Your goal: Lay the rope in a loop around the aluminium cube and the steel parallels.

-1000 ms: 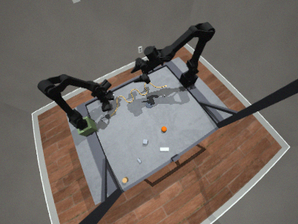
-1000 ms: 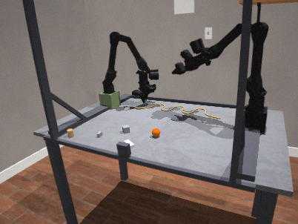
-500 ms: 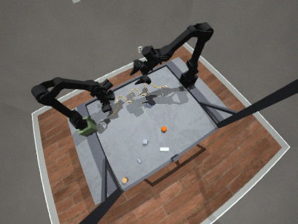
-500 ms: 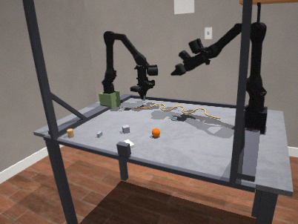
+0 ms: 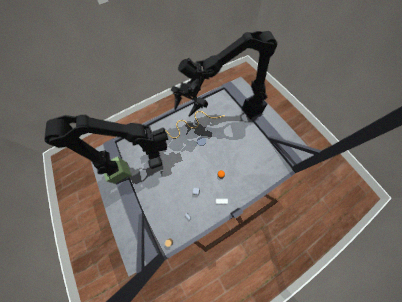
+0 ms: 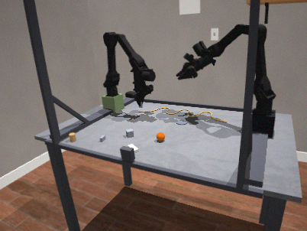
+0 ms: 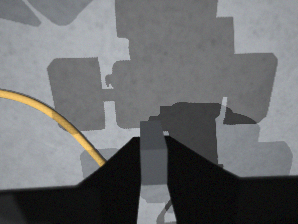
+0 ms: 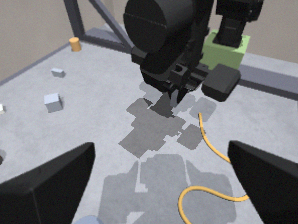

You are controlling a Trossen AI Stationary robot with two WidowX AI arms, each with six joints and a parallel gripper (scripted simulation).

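Observation:
The aluminium cube lies 270 mm behind my left hand, 110 mm to the right of it and 80 mm below it. The rest, counted from my left hand: orange ball: 270 mm to the right, 250 mm behind, 80 mm below; then white block: 370 mm behind, 200 mm to the right, 90 mm below; then blue disc: 270 mm to the right, 100 mm below, 10 mm behind.

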